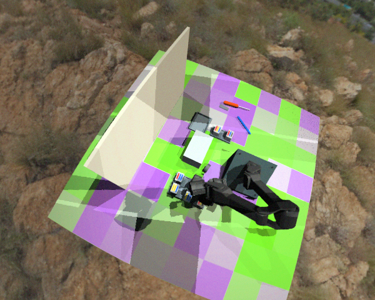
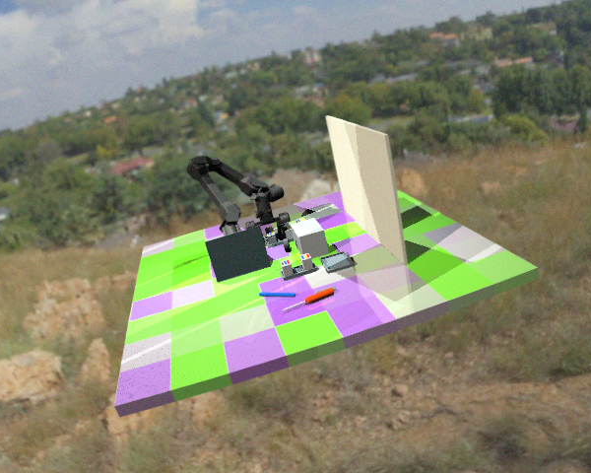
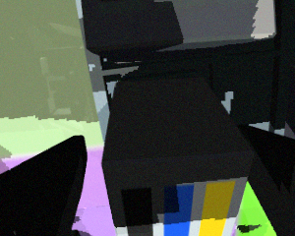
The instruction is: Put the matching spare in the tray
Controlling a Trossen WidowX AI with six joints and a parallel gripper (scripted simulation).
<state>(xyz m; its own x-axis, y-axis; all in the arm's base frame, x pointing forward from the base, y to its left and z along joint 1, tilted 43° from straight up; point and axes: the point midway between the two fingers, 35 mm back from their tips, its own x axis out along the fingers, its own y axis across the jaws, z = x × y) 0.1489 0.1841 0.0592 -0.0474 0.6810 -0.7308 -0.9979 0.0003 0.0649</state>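
Now: gripper tip 3 cm below the dark spare block. Round my gripper tip: mounted unit (17 cm to the right, 13 cm ahead, 3 cm above); beige panel (38 cm ahead, 21 cm above, 17 cm to the right); grey tray (35 cm to the right, 18 cm ahead, 1 cm below).
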